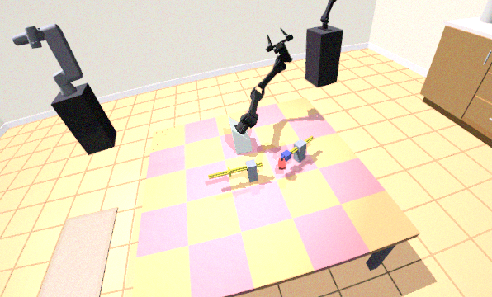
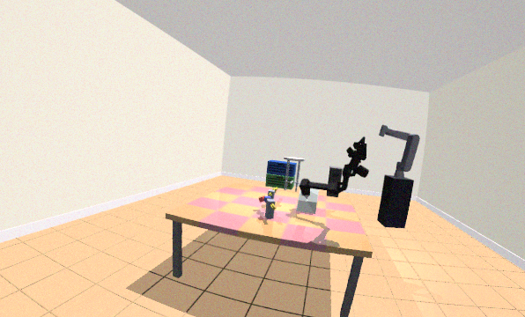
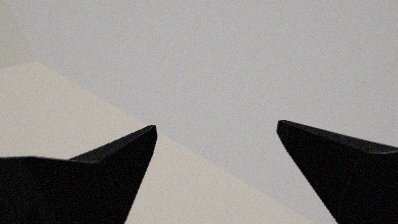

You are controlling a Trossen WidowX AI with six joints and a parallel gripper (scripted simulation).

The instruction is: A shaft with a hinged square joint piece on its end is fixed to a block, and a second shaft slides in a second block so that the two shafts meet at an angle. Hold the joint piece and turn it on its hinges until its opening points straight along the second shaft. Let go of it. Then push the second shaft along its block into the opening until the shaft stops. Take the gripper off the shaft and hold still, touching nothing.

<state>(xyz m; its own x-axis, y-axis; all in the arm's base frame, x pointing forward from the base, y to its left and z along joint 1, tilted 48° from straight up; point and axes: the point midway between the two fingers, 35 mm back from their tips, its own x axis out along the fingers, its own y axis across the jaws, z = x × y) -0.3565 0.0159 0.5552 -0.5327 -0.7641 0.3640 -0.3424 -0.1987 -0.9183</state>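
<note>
My gripper tip is now 630 mm short of the dark red joint piece, 520 mm above it and 280 mm to the left of it.
</note>
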